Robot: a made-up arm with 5 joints.
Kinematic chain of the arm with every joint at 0, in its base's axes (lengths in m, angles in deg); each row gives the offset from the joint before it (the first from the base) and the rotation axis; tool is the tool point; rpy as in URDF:
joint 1: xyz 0 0 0.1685 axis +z
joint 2: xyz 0 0 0 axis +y
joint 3: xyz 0.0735 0 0.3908 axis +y
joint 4: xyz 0.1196 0 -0.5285 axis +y
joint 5: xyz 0.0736 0 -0.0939 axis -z
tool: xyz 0 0 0 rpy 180 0 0
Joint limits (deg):
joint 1: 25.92..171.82
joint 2: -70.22..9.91
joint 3: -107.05..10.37
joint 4: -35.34..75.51
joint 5: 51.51..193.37
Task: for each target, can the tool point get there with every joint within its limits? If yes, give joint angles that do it. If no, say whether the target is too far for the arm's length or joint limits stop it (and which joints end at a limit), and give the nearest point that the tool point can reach.
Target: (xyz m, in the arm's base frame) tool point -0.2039 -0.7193 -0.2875
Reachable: no: joint limits stop it (at a limit: joint 2, joint 3, joint 4) | nearest point -0.0088 -0.0310 -0.0601 | short by 0.751 m
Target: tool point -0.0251 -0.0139 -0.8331
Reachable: no: joint limits stop it (at a limit: joint 1, joint 2) | nearest point -0.0828 0.0119 -0.1180 | short by 0.718 m
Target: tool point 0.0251 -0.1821 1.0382
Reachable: yes | joints 97.84 -63.28 -85.79 -10.81 135.66
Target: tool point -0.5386 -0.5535 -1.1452
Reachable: no: too far | nearest point -0.2583 0.0371 -0.1091 | short by 1.225 m
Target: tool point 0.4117 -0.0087 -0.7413
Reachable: no: joint limits stop it (at a limit: joint 1, joint 2) | nearest point 0.2292 0.1114 -0.1102 | short by 0.668 m
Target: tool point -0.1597 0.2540 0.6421
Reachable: yes | joints 122.16 -63.04 -31.78 8.56 144.69
